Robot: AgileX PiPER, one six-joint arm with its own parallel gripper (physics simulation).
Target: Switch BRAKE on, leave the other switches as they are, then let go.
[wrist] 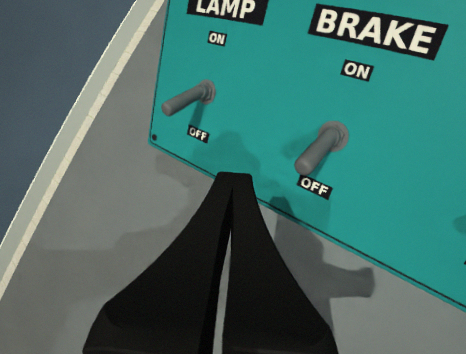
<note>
In view: my gripper (233, 190) and a teal switch panel (272, 84).
</note>
